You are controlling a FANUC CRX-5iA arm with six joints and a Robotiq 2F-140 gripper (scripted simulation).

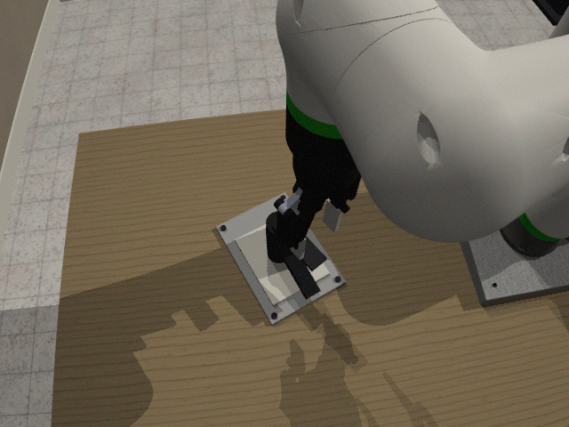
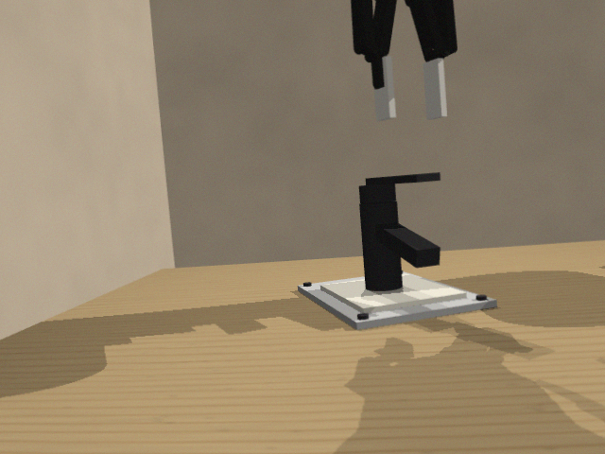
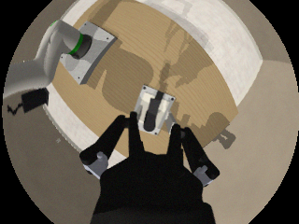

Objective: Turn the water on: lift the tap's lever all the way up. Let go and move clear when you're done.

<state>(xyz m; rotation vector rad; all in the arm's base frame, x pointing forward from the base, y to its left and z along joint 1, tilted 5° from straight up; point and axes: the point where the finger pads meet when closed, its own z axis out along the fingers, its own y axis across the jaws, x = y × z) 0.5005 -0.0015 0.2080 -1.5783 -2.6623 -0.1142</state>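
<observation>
The lever lies 10 mm ahead of my hand, 30 mm to the right of it and 100 mm below it. Round my hand: tap (30 mm ahead, 50 mm to the right, 150 mm below).
</observation>
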